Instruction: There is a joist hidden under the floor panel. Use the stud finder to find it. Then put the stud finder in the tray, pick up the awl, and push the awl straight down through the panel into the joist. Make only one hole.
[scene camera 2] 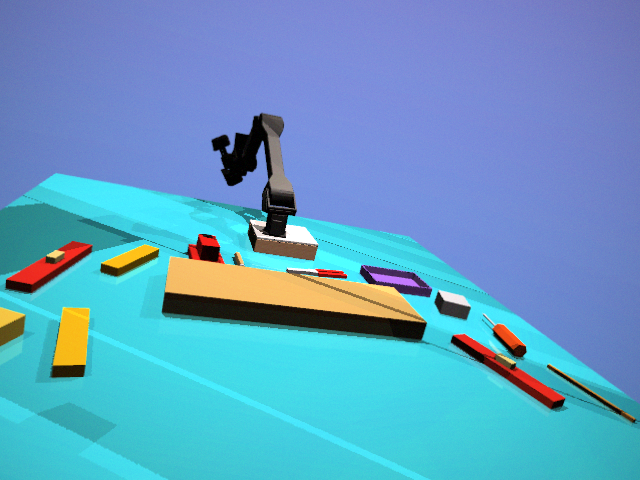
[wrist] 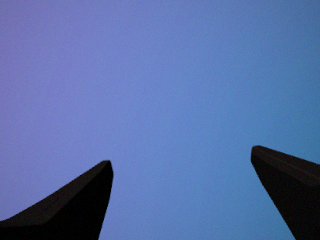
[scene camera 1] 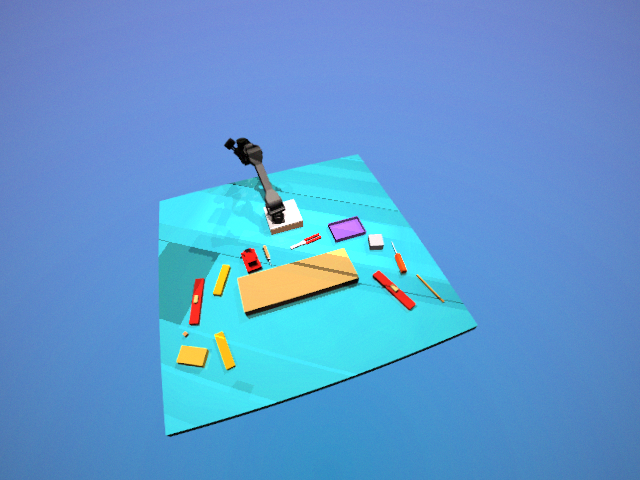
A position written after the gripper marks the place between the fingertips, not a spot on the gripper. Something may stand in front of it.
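Observation:
The gripper [wrist: 182, 160] is open and it's holding nothing. Scene camera 2 shows a purple tray [scene camera 2: 405, 282], a red level [scene camera 2: 506, 367] and a grey block [scene camera 2: 447, 303]. The grey block is out of frame in the wrist view.

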